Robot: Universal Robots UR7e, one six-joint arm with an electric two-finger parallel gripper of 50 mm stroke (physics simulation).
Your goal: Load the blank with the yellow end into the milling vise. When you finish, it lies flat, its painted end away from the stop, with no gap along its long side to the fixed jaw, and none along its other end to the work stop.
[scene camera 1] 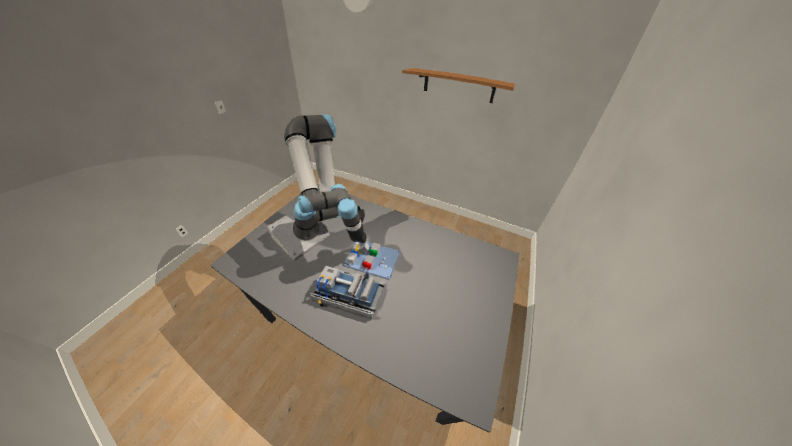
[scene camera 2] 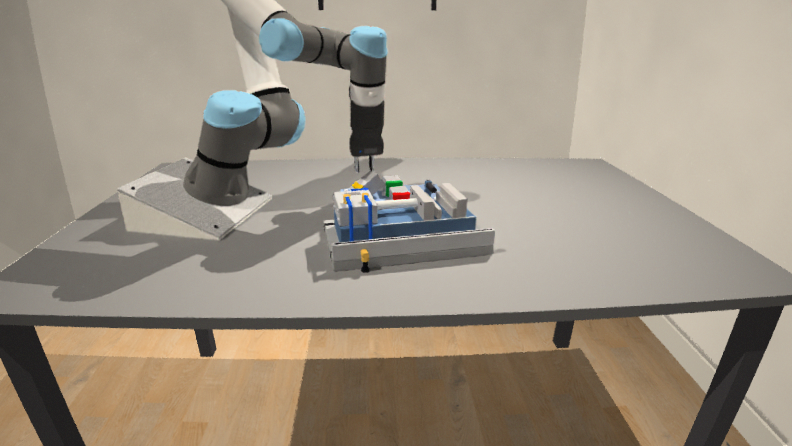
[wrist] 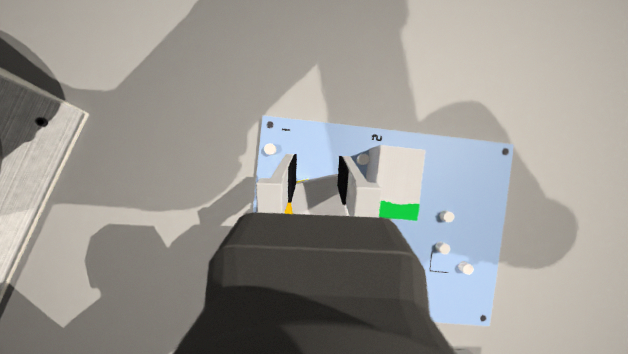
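The blank with the yellow end (scene camera 1: 356, 248) (scene camera 2: 371, 181) (wrist: 325, 195) is at the blue plate's back left corner; its grey body looks tilted in scene camera 2. My gripper (scene camera 1: 364, 244) (scene camera 2: 363, 166) (wrist: 317, 170) is partly open and points down at it. The blank's grey body shows between and below the fingers in the wrist view, and much of it is hidden by the gripper. The milling vise (scene camera 1: 345, 292) (scene camera 2: 410, 226) stands in front of the plate. Its two grey jaws (scene camera 2: 422, 202) (scene camera 2: 452, 199) stand apart with an open gap. A dark part (scene camera 2: 430, 186) shows behind them.
The blue plate (scene camera 1: 390, 259) (wrist: 470, 175) carries a green-ended blank (scene camera 1: 374, 250) (scene camera 2: 393, 185) (wrist: 400, 175) close to my right finger in the wrist view, a red-ended blank (scene camera 1: 367, 264) (scene camera 2: 400, 193), a blue-ended blank (scene camera 1: 351, 257) and several white pegs. Blue hoses (scene camera 2: 350, 218) loop over the vise's left end.
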